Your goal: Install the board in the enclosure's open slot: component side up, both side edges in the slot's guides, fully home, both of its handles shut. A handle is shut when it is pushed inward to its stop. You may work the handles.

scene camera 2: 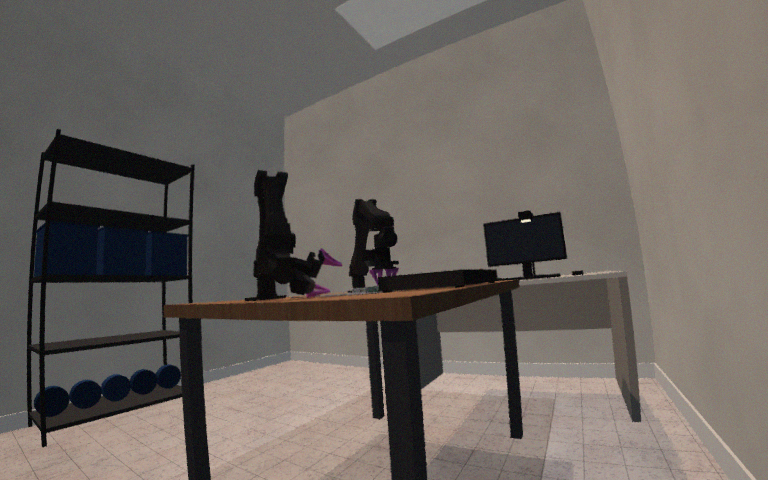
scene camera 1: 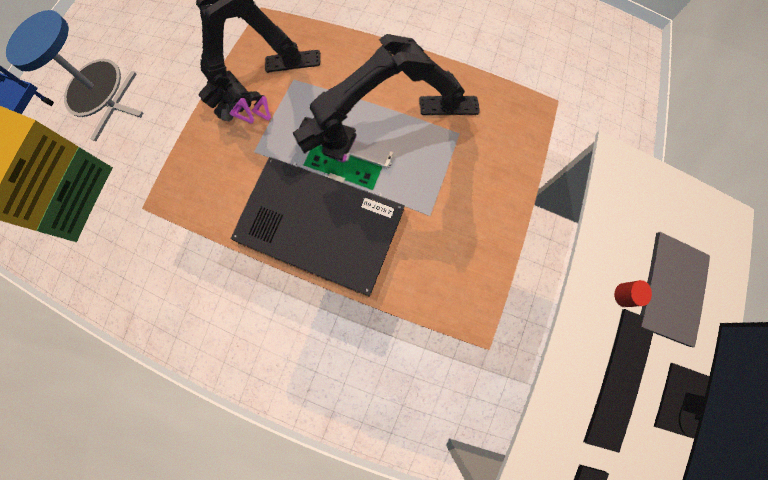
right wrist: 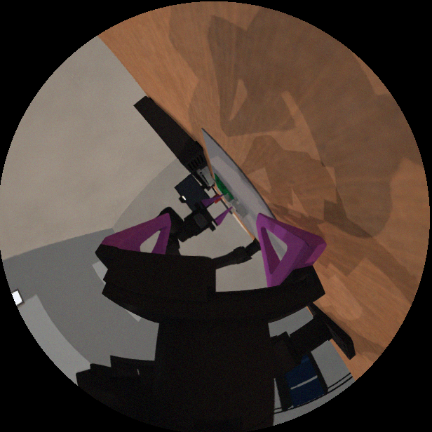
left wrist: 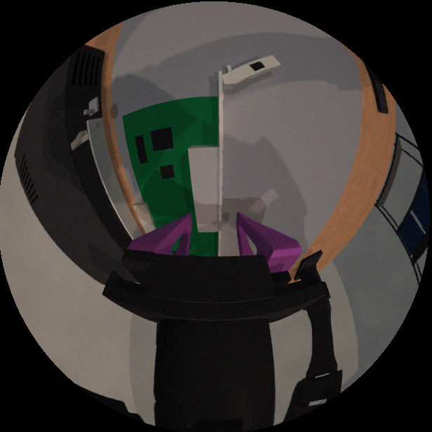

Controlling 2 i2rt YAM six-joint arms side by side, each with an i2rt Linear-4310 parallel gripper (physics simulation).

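Frame: origin at the left arm's base, x up, y ahead, z left, level; metres.
Seen in the pictures: left gripper, fingertip midpoint: (scene camera 1: pixel 345 154); right gripper, fingertip midpoint: (scene camera 2: pixel 335 278) (scene camera 1: pixel 261 120); left arm's base, link origin: (scene camera 1: pixel 449 106); right arm's base, link origin: (scene camera 2: pixel 266 299) (scene camera 1: pixel 292 61).
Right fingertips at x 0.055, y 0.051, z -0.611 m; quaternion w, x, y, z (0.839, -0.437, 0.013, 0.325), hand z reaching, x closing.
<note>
Pixels of each thing's top centre, then the offset from my right fingertips to it. "spot": a spot on its surface instead. Level surfaces: height alone.
- green board, surface spot: (scene camera 1: pixel 362 172) spot: dx -0.048, dy +0.182, dz +0.313 m
- grey mat, surface height: dx -0.052 m
- dark enclosure, top centre: (scene camera 1: pixel 316 219) (scene camera 2: pixel 442 273) dx -0.004, dy +0.336, dz +0.178 m
- handle, top centre: (scene camera 1: pixel 390 155) dx -0.034, dy +0.137, dz +0.401 m
The green board (scene camera 1: pixel 362 172) (left wrist: pixel 172 120) (right wrist: pixel 222 187) lies flat, black components up, on the grey mat (scene camera 1: pixel 433 164) (left wrist: pixel 305 120), outside the dark enclosure (scene camera 1: pixel 317 226) (scene camera 2: pixel 424 280) (left wrist: pixel 42 135). Its pale front strip (left wrist: pixel 221 115) faces away from the enclosure. One handle (scene camera 1: pixel 389 159) (left wrist: pixel 252 71) is swung outward; the other is hidden around my left gripper. My left gripper (scene camera 1: pixel 344 158) (scene camera 2: pixel 385 276) (left wrist: pixel 213 217) is partly open and empty, low over the front-strip end of the board. My right gripper (scene camera 1: pixel 256 111) (scene camera 2: pixel 333 277) is wide open and empty, beside the mat at picture left. The slot's guides are hidden.
The enclosure stands on the wooden table (scene camera 1: pixel 436 283) (scene camera 2: pixel 294 311), close to the board. A pale panel (left wrist: pixel 104 167) shows at its front in the left wrist view. A white desk (scene camera 1: pixel 628 203) with a red cylinder (scene camera 1: pixel 633 293) stands at picture right.
</note>
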